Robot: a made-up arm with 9 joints. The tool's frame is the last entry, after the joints. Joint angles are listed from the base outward.
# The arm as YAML. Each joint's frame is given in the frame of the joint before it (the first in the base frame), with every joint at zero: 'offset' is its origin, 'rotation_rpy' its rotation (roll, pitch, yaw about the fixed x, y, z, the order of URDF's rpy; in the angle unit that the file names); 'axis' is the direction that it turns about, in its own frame. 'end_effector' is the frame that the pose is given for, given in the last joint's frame.
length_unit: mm
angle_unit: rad
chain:
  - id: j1
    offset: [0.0, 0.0, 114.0]
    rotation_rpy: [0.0, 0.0, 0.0]
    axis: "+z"
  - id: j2
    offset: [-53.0, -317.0, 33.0]
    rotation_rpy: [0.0, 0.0, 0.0]
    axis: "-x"
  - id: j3
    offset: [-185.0, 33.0, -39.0]
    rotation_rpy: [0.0, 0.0, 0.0]
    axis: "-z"
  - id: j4
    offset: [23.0, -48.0, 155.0]
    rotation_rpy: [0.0, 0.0, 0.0]
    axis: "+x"
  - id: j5
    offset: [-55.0, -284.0, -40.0]
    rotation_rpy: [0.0, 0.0, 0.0]
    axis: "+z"
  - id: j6
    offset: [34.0, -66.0, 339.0]
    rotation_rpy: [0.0, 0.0, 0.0]
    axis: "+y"
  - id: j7
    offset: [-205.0, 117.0, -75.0]
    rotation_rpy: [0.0, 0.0, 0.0]
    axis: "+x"
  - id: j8
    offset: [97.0, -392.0, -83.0]
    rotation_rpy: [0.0, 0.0, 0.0]
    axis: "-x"
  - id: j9
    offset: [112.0, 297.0, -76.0]
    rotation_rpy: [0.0, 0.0, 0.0]
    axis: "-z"
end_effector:
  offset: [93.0, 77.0, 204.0]
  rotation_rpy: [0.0, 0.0, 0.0]
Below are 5 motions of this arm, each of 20 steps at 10 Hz.
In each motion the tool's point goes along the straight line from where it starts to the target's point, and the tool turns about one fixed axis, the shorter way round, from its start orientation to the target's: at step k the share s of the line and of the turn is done. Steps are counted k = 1, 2, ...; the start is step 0. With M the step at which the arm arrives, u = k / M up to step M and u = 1 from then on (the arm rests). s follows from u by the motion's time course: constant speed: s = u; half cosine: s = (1 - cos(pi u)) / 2; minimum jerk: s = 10 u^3 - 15 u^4 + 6 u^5.
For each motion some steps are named. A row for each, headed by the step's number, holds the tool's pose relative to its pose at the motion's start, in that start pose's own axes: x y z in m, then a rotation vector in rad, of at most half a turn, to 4 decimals.
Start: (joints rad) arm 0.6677 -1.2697 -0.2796 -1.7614 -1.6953 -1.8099 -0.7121 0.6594 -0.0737
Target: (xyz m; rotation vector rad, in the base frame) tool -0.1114 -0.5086 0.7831 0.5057 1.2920 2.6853
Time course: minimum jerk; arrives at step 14
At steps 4, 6, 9, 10, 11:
4: 0.0324 -0.0370 0.0248 -0.0249 0.0726 -0.0639
6: 0.0824 -0.0940 0.0630 -0.0633 0.1847 -0.1625
9: 0.1689 -0.1925 0.1290 -0.1297 0.3784 -0.3329
10: 0.1917 -0.2185 0.1464 -0.1472 0.4294 -0.3778
11: 0.2085 -0.2377 0.1593 -0.1601 0.4672 -0.4110

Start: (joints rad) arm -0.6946 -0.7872 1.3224 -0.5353 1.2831 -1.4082 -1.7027 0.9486 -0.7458
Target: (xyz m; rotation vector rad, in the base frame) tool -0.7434 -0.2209 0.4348 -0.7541 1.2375 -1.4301
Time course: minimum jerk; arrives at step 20
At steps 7, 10, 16, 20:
7: -0.0557 -0.0167 0.0269 0.1111 0.0844 0.0201
10: -0.1185 -0.0356 0.0572 0.2362 0.1795 0.0427
16: -0.2232 -0.0671 0.1077 0.4450 0.3383 0.0804
20: -0.2369 -0.0712 0.1143 0.4723 0.3591 0.0853

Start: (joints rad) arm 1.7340 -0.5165 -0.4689 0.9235 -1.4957 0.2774 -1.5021 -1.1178 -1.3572
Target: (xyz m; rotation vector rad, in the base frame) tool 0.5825 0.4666 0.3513 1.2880 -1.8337 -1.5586
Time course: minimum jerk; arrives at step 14
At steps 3, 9, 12, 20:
3: 0.0089 0.0159 -0.0076 0.0090 0.1092 -0.0342
9: 0.0969 0.1722 -0.0820 0.0981 1.1844 -0.3708
12: 0.1255 0.2232 -0.1062 0.1272 1.5350 -0.4805
20: 0.1285 0.2285 -0.1088 0.1302 1.5716 -0.4920

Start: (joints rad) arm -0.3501 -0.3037 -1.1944 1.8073 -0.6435 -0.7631 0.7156 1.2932 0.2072
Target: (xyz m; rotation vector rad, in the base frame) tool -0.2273 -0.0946 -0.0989 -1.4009 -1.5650 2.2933
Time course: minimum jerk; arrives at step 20
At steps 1, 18, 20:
1: -0.0001 -0.0004 0.0001 0.0016 0.0005 -0.0021
18: -0.1195 -0.3421 0.1033 1.4051 0.4343 -1.7559
20: -0.1205 -0.3450 0.1042 1.4172 0.4380 -1.7710

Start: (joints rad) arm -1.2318 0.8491 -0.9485 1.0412 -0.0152 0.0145 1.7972 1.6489 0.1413
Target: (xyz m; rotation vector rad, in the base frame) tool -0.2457 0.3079 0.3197 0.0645 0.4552 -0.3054
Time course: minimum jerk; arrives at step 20
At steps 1, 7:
1: -0.0002 -0.0001 -0.0001 -0.0008 -0.0002 0.0004
7: -0.0481 -0.0303 -0.0174 -0.1624 -0.0507 0.0827

